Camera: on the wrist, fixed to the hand. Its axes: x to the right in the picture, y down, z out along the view.
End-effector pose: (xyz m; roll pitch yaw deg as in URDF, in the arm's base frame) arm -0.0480 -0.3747 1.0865 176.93 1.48 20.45
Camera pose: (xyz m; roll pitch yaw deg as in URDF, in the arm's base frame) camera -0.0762 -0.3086 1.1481 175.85 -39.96 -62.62
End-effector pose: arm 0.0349 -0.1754 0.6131 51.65 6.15 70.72
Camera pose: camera 0.0217 -0.1866 0.5200 8.88 -13.85 154.68
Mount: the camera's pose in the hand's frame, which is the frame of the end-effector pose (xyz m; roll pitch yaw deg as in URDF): -0.0049 -0.0684 -0.0653 -1.85 37.07 84.54
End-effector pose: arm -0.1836 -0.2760 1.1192 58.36 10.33 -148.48
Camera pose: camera -0.1550 -0.2816 1.0291 14.09 -19.91 -67.00
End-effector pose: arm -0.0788 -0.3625 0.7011 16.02 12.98 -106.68
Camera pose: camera -0.1179 -0.3267 0.6226 13.69 21.59 -16.25
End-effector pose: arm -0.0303 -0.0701 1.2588 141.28 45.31 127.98
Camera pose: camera -0.1060 -0.1262 1.2680 104.13 -38.77 109.85
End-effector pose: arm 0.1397 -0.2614 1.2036 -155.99 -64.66 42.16
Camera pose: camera 0.0554 -0.2893 1.2366 -113.55 -9.55 -57.95
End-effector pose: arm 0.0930 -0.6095 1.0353 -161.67 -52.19 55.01
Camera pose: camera 0.0171 -0.6405 1.0826 -125.45 -14.93 -47.43
